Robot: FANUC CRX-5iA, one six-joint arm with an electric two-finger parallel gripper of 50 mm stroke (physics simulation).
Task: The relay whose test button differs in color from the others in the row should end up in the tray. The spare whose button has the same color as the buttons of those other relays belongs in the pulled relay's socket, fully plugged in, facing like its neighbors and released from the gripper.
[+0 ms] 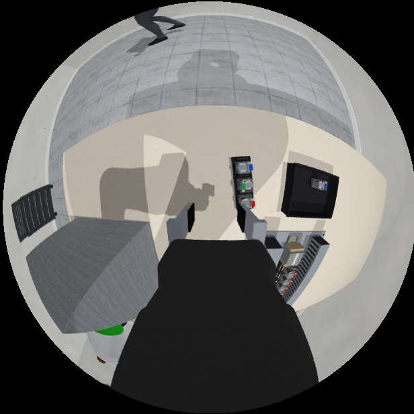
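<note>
My gripper (215, 211) is open and empty, above the table, left of and nearer than the spare holder. The black holder (235, 175) carries three spare relays in a row: one with a blue button (242, 167) at the far end, one with a green button (247, 185) in the middle, and one with a red button (245, 202) at the near end, partly hidden by the right finger. A relay with a blue button (319, 184) lies in the black tray (300, 204). The relay row (286, 280) at the lower right shows several red buttons; the gripper body hides part of it, and the empty socket cannot be made out.
A beige-topped module (293, 252) stands beside the relay row. A grey slotted duct (320, 255) runs along the right of the panel. A large grey box (90, 270) stands at the lower left. A dark slatted object (34, 212) is at the far left.
</note>
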